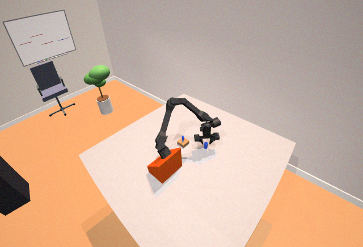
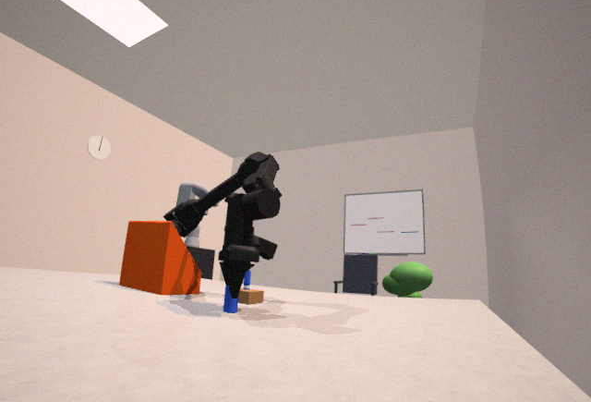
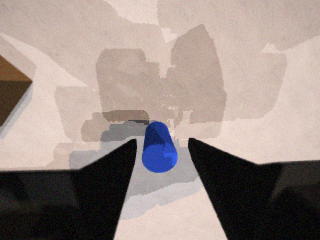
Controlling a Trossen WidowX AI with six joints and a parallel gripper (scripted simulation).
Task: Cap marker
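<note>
Right now the blue cap is right at my gripper tip. The rest, counted from my gripper tip: holder block 16 cm to the left, 10 cm behind, 2 cm below.
</note>
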